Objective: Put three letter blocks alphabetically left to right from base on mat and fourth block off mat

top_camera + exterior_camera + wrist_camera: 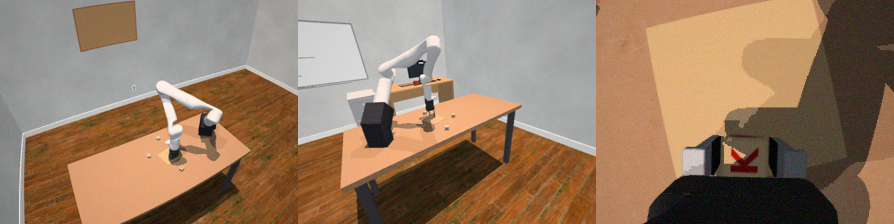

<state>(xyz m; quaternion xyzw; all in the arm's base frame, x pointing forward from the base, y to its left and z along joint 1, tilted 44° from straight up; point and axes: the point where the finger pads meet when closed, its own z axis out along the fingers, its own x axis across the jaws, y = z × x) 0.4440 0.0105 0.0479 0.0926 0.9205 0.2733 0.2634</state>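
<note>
Right now my hand is 10 mm above the block. From my hand the other things lie so: pale square mat 50 mm to the right, 20 mm below.
</note>
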